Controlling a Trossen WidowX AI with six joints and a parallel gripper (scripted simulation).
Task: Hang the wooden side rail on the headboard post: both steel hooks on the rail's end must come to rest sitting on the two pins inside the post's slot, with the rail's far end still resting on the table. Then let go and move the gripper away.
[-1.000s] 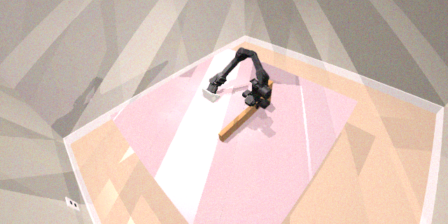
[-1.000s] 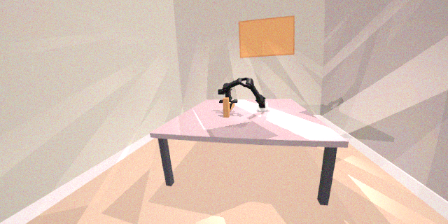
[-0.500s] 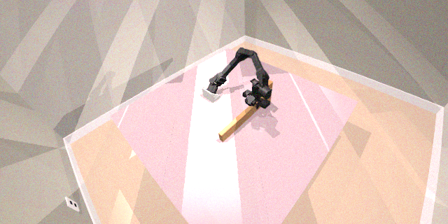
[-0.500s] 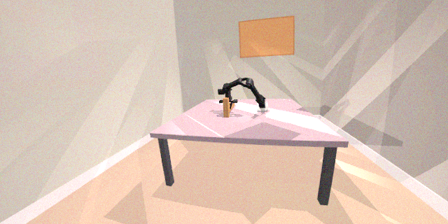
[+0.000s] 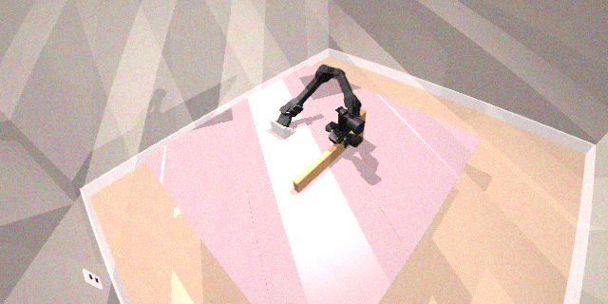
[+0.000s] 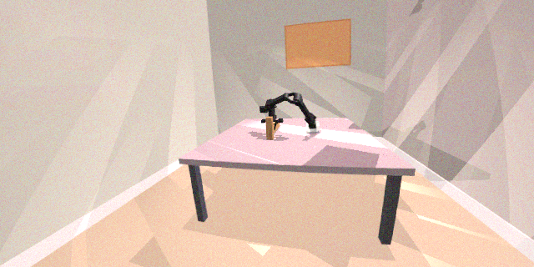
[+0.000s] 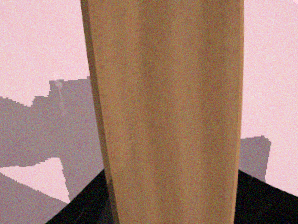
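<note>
Now: the wooden headboard post 10 mm ahead of my gripper tip, 120 mm to the left of it and 40 mm above it.
</note>
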